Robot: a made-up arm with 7 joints.
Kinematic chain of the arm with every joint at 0, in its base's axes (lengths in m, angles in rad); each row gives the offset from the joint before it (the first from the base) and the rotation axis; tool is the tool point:
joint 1: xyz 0 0 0 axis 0 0.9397 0.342
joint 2: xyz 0 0 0 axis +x
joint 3: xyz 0 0 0 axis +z
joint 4: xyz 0.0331 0 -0.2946 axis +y
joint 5: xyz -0.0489 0 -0.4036 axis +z
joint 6: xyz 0 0 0 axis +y
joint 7: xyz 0 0 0 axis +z
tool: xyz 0 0 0
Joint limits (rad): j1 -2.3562..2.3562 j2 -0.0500..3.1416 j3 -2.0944..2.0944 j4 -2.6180..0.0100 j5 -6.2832..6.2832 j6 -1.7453..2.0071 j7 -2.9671..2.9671
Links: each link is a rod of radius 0.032 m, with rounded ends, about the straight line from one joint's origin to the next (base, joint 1, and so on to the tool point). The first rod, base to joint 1, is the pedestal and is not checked.
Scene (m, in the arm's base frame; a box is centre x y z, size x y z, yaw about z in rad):
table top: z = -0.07
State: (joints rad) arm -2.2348 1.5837 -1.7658 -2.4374 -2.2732 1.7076 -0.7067
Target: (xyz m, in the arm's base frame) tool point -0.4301 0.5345 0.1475
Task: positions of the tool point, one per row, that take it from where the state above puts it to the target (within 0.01 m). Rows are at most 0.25 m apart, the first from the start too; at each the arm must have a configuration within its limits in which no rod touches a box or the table.
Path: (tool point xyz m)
1: 0.3782 -0.0090 0.1745
2: 0.4082 0.1690 0.2204
3: 0.3563 0.3631 0.2367
4: 0.2205 0.5291 0.2278
5: 0.0191 0.6269 0.2037
6: -0.2125 0.6306 0.1747
7: -0.4301 0.5345 0.1475

